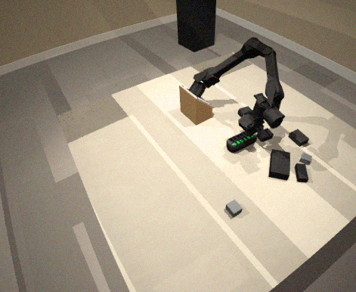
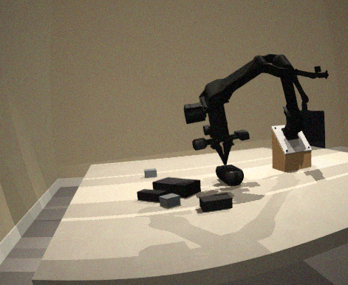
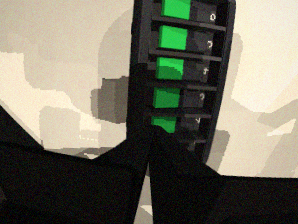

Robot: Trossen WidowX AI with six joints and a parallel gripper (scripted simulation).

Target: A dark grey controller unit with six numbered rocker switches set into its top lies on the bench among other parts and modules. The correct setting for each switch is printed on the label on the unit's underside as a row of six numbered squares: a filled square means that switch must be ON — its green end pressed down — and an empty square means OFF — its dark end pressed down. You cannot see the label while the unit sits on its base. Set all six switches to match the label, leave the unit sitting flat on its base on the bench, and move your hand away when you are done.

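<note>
My gripper tip is 18 cm short of the black block, 5 cm above it and 1 cm to the right of it.
</note>
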